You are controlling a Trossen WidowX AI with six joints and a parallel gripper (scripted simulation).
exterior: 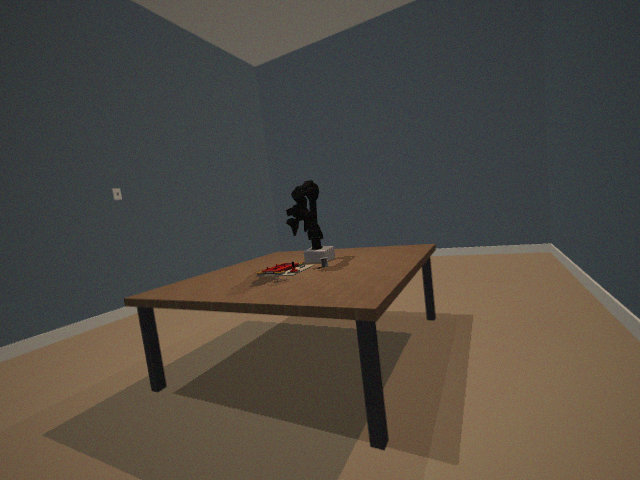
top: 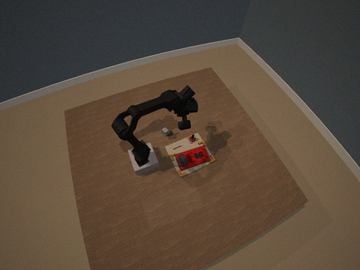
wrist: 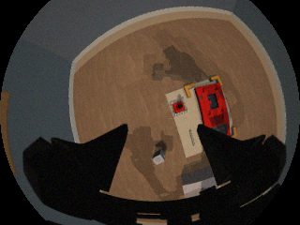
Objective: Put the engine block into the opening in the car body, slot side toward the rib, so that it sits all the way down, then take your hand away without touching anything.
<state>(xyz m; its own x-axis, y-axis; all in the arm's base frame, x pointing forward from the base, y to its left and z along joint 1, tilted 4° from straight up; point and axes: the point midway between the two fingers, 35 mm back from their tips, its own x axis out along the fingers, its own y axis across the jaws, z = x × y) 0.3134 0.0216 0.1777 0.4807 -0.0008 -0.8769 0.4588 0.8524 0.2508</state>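
Right now my gripper tip is 11 cm past the grey engine block, 8 cm to the right of it and 18 cm above it.
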